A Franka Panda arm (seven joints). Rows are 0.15 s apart.
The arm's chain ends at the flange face. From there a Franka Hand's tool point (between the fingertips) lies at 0.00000 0.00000 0.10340 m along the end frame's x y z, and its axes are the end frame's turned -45 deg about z.
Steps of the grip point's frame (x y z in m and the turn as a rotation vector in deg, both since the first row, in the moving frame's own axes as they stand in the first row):
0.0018, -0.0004, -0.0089, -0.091, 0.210, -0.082
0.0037, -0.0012, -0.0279, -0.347, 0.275, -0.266
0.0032, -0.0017, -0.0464, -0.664, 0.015, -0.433
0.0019, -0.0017, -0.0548, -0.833, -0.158, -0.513
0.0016, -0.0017, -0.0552, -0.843, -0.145, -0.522
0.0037, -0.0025, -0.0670, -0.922, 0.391, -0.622
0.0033, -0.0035, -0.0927, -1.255, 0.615, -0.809
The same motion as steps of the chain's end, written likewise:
0.0006, -0.0014, -0.0089, 0.084, 0.213, -0.082
0.0010, -0.0036, -0.0279, -0.051, 0.440, -0.266
0.0002, -0.0043, -0.0464, -0.459, 0.480, -0.433
-0.0007, -0.0038, -0.0548, -0.701, 0.477, -0.513
-0.0010, -0.0036, -0.0552, -0.699, 0.494, -0.522
-0.0008, -0.0051, -0.0670, -0.375, 0.928, -0.622
-0.0025, -0.0056, -0.0927, -0.453, 1.322, -0.809

